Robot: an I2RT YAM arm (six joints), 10 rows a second.
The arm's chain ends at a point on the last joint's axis. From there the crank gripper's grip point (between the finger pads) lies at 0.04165 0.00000 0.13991 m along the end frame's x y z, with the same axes.
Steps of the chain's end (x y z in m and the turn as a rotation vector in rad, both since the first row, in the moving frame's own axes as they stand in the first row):
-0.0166 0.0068 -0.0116 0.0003 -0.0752 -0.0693
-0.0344 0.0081 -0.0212 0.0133 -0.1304 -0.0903
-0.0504 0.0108 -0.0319 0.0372 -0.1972 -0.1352
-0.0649 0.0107 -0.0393 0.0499 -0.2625 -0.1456
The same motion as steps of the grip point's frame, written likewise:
-0.0273 0.0042 -0.0089 0.0003 -0.0752 -0.0693
-0.0532 0.0033 -0.0170 0.0133 -0.1304 -0.0903
-0.0793 0.0018 -0.0267 0.0372 -0.1972 -0.1352
-0.1034 0.0002 -0.0336 0.0499 -0.2625 -0.1456

